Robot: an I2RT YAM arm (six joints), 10 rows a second.
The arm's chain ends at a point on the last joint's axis. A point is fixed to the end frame.
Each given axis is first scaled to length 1.
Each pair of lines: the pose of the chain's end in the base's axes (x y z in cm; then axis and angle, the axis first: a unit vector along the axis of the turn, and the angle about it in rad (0 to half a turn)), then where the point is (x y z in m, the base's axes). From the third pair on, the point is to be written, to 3 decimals.
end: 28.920 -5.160 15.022 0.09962 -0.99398 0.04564 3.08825
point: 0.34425 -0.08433 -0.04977
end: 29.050 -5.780 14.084 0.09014 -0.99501 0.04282 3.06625
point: 0.34057 -0.09099 -0.06038
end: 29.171 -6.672 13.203 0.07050 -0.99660 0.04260 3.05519
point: 0.339 -0.102 -0.070
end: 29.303 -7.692 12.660 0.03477 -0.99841 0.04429 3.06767
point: 0.340 -0.117 -0.074
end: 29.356 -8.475 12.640 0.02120 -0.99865 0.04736 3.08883
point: 0.344 -0.127 -0.073
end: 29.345 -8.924 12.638 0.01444 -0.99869 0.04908 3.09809
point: 0.346 -0.133 -0.072
